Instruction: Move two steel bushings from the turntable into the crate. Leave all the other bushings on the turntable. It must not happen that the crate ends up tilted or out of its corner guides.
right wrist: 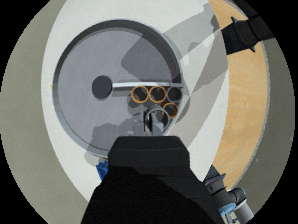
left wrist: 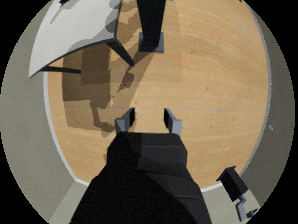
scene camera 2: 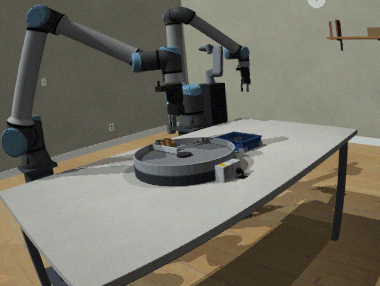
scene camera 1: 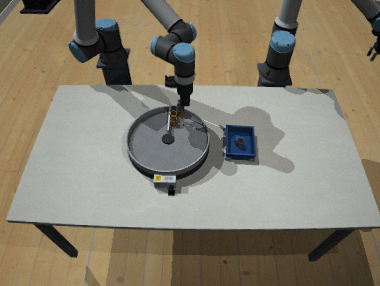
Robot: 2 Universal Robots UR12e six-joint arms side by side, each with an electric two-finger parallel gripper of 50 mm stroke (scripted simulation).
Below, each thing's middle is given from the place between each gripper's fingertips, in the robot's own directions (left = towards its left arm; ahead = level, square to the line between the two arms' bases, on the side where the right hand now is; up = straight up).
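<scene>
The blue crate (scene camera 1: 233, 132) is 150 mm below my left hand, 720 mm ahead of it and 800 mm to the right of it.
As for my right hand, it is 320 mm to the right of the crate and 130 mm above it, and it is also 70 mm short of the crate.
</scene>
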